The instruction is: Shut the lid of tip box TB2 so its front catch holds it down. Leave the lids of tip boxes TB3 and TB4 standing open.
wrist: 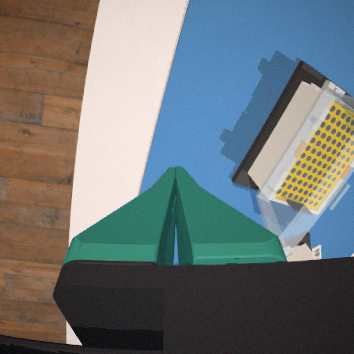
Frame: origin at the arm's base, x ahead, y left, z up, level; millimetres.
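Seen in the pictures: gripper, fingertip midpoint: (175,177).
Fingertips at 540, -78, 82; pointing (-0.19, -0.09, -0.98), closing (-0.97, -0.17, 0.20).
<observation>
A point is followed by its place in that frame, as x, y, z.
My gripper (175,177) {540, -78, 82} is shut and empty, its green fingertips pressed together to the left of a tip box. This tip box (285,132) {392, -61, -44} has a dark base edge, a pale body and a yellow tip rack (320,155) {428, -80, 50} with dark holes. It sits turned at an angle and is cut off by the right edge of the view. Its clear lid (270,217) {443, -18, 41} shows over the rack and past the box's lower end; it looks raised, but its exact angle is hard to tell. No name label can be read on this box, so I cannot tell which one it is.
Part of another pale box (300,253) {272, 136, -51} with a small label shows at the lower right, mostly hidden behind the black gripper body. The boxes are on a blue surface (215,40) {479, -135, -73} with a white border (120,100) {561, -66, -76} at the left. Wooden floor (40,200) lies beyond.
</observation>
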